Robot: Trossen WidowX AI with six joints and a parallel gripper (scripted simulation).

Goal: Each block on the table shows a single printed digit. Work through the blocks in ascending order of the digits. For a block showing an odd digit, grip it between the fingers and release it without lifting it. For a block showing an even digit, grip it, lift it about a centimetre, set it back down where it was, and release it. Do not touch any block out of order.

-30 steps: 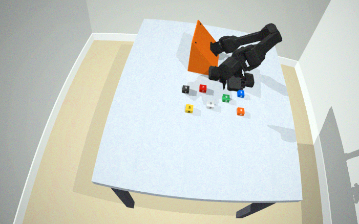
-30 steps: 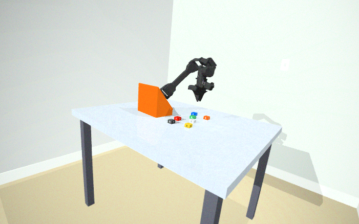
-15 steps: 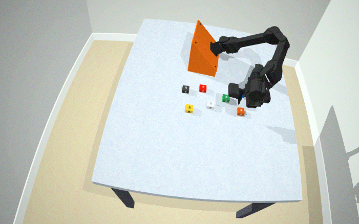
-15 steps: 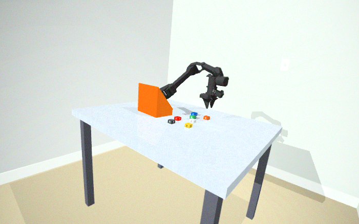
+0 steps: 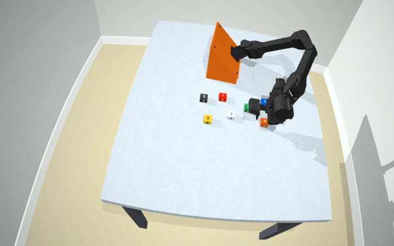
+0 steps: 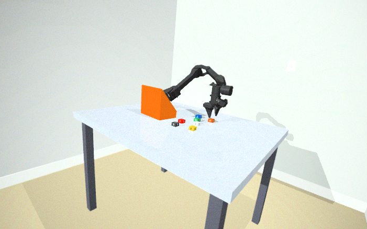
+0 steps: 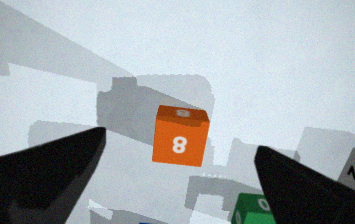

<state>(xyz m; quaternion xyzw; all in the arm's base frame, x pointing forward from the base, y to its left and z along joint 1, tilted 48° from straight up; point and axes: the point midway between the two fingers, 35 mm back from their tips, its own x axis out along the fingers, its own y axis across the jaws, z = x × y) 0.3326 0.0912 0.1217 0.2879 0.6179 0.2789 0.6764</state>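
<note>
The orange block is 10 mm behind my gripper tip and 20 mm below it. The rest, counted from my gripper tip: blue block 120 mm behind, 20 mm below; then white block 20 mm behind, 150 mm to the right, 20 mm below; then green block 70 mm behind, 70 mm to the right, 20 mm below.
</note>
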